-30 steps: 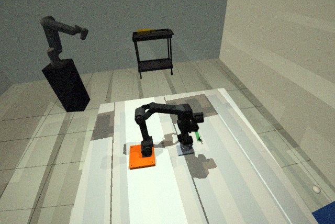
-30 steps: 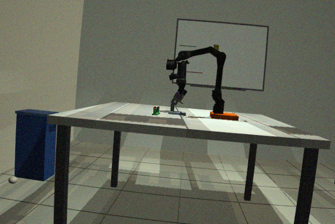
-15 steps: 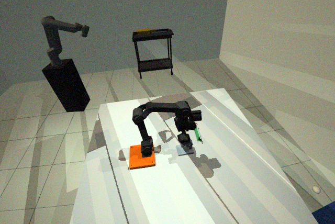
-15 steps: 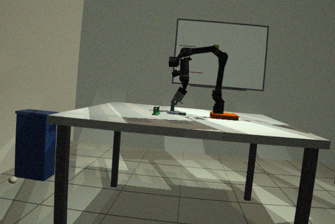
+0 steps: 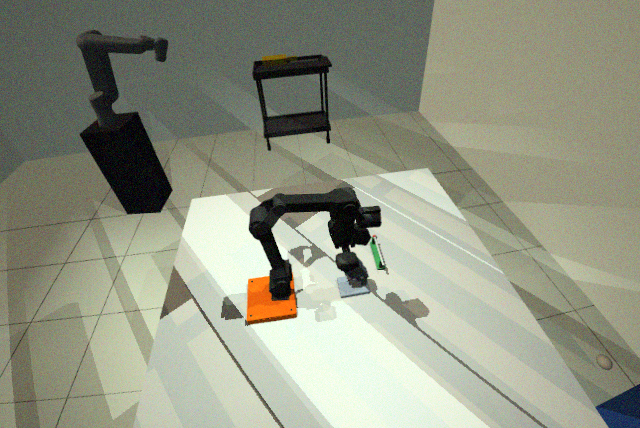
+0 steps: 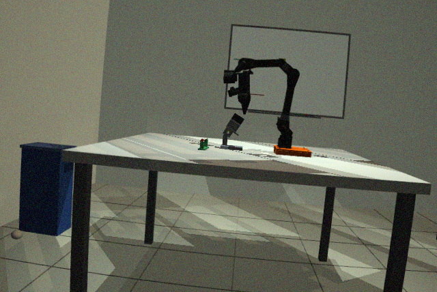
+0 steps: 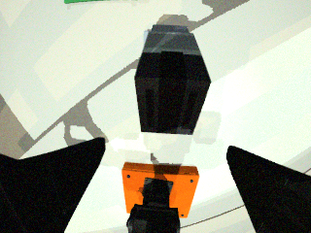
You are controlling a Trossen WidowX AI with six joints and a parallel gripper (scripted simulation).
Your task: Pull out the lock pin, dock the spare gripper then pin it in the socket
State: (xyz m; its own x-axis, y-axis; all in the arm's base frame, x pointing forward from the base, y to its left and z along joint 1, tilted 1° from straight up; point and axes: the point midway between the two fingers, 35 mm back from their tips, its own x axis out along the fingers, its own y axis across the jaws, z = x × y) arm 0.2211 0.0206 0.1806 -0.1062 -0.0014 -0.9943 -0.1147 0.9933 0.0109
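Now: the green bracket 160 mm ahead of my gripper tip, 140 mm to the left of it and 160 mm below it. Also, from my gripper tip: socket: 60 mm ahead, 10 mm to the left, 130 mm below; then spare gripper: 50 mm ahead, 10 mm to the left, 60 mm below.
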